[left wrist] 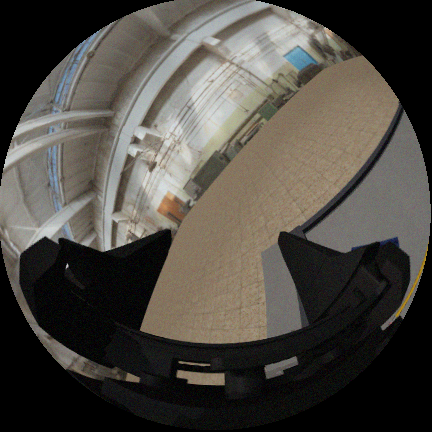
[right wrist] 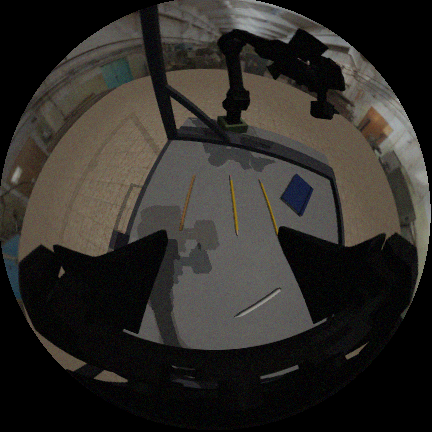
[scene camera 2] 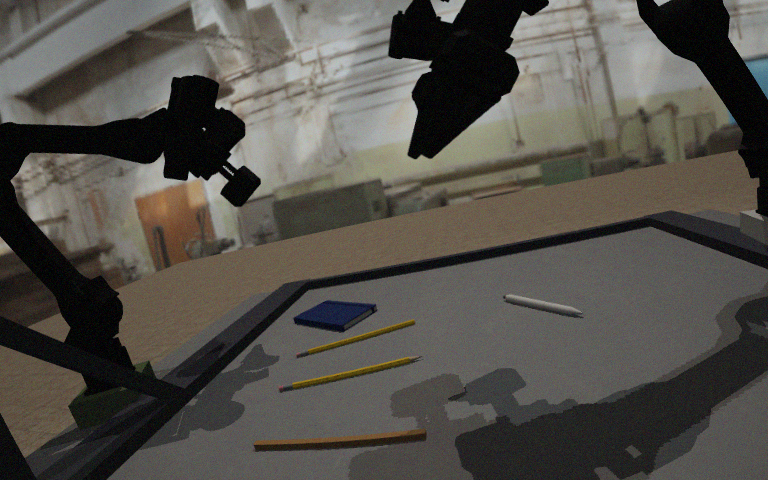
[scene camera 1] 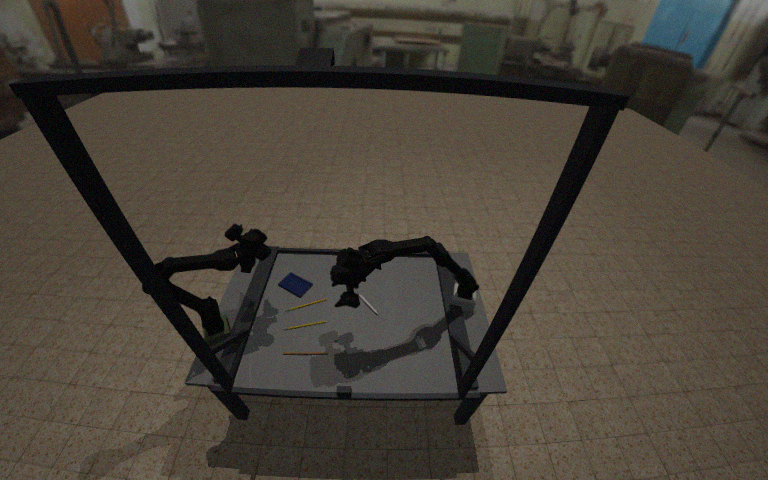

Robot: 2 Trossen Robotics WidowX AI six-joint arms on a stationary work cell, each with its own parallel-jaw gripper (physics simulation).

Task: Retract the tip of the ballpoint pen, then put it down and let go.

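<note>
The white ballpoint pen lies flat on the grey table top. In scene camera 2 its tapered end points right and its darker end left. Whether its writing tip is out is too small to tell. My right gripper is open and empty, high above the table; in the right wrist view the pen lies below the fingertips, between the fingers in the picture but well apart from them. My left gripper is open and empty, raised at the table's left side, far from the pen.
A blue notebook, two yellow pencils and an orange-brown stick lie left of the pen in the scene views. A dark frame spans over the table.
</note>
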